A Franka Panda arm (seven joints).
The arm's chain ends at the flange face. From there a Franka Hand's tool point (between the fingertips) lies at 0.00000 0.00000 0.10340 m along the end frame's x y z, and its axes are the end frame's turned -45 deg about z.
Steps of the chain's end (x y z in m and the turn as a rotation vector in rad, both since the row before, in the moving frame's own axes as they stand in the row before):
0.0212 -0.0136 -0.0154 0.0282 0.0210 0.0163
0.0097 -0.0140 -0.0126 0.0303 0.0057 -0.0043
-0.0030 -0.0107 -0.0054 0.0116 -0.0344 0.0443
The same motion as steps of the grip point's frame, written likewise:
0.0282 0.0049 -0.0155 0.0051 0.0348 0.0163
0.0194 -0.0048 -0.0126 0.0174 0.0255 -0.0043
0.0039 -0.0131 -0.0055 0.0325 -0.0161 0.0443

